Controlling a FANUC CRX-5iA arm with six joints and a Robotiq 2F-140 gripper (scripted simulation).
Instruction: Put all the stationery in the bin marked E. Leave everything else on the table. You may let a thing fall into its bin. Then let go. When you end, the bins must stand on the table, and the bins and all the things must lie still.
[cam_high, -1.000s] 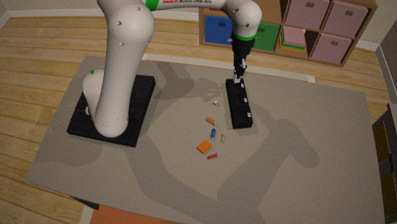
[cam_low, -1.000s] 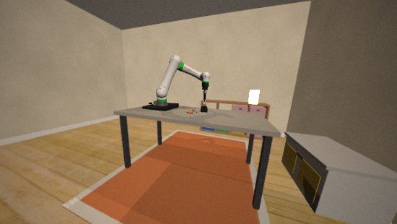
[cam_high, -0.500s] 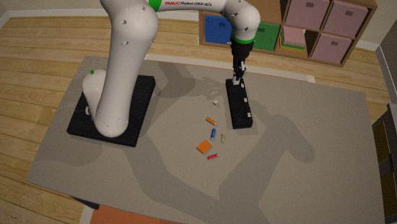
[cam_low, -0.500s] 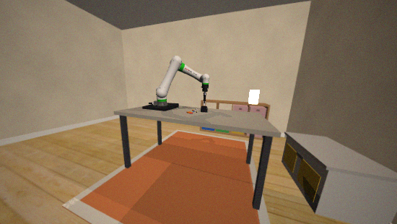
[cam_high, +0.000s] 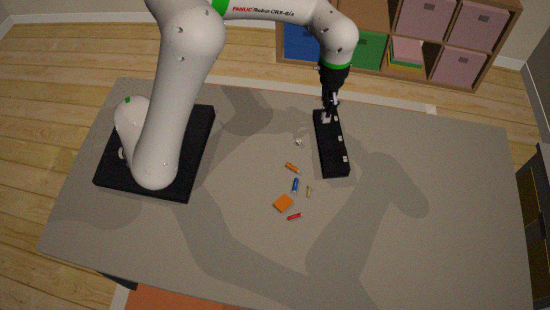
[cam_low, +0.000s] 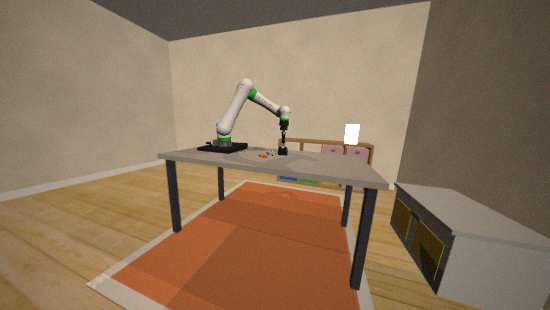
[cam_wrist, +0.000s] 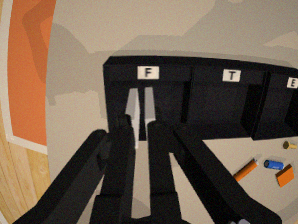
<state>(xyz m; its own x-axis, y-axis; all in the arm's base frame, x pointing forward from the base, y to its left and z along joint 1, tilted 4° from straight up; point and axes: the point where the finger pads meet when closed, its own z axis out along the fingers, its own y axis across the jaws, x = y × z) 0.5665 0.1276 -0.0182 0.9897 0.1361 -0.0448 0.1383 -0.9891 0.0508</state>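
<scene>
My gripper is now 160 mm past the orange block, 300 mm to the left of it and 50 mm above it. Round my hand: orange marker: 120 mm behind, 180 mm to the right, 50 mm below; long black bin: 10 mm ahead, 90 mm to the right, 30 mm below; white die: 100 mm behind, 80 mm to the right, 40 mm below.
</scene>
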